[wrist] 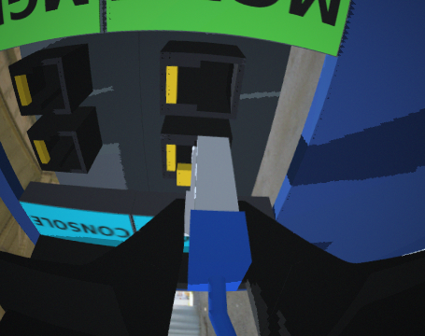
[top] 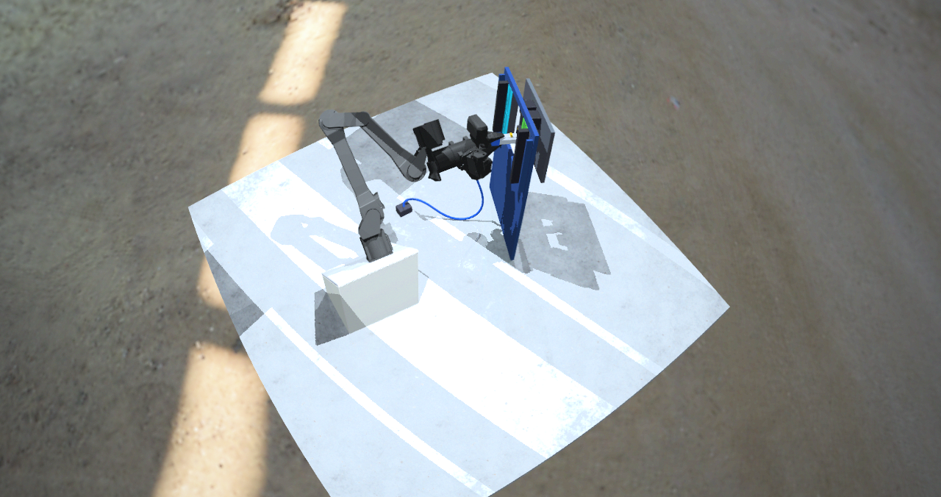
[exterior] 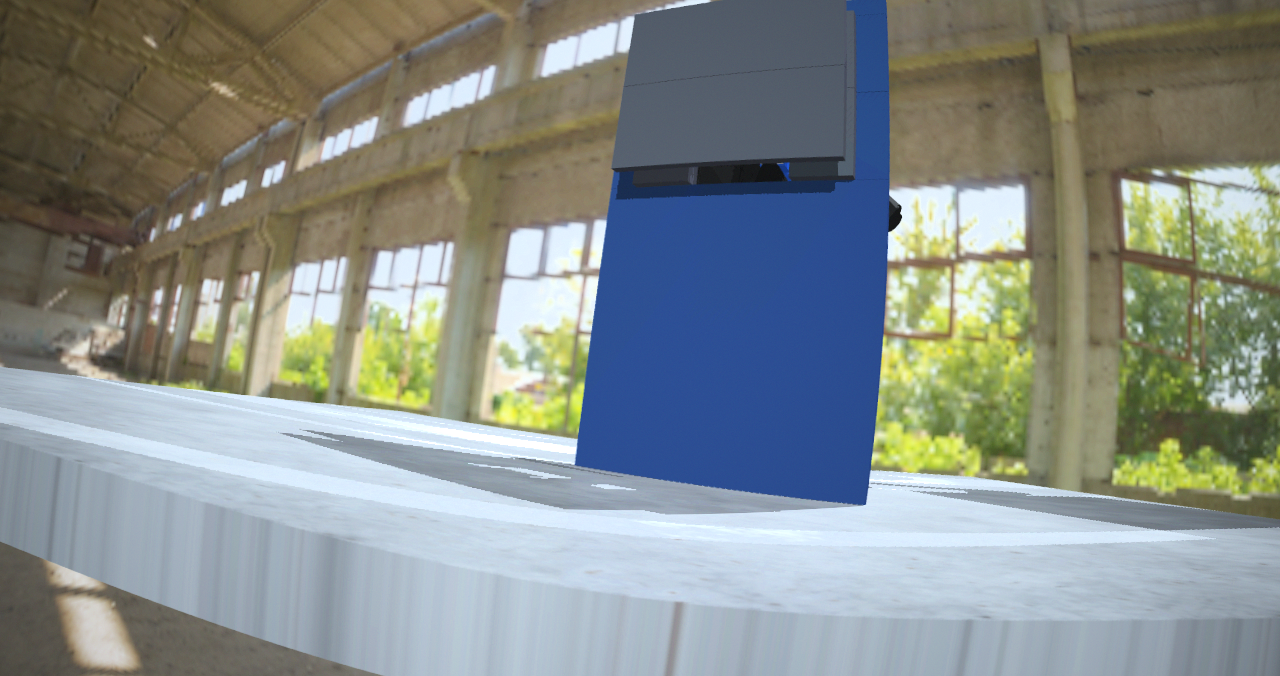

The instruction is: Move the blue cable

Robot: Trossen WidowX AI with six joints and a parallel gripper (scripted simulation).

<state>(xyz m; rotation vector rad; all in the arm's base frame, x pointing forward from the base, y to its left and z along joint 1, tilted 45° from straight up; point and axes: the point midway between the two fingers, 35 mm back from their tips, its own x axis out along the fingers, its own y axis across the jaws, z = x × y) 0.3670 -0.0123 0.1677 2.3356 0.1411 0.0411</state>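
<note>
The blue cable plug lies right at my gripper tip. Also, from my gripper tip: black block 23 cm behind, 12 cm to the left, 31 cm below.
</note>
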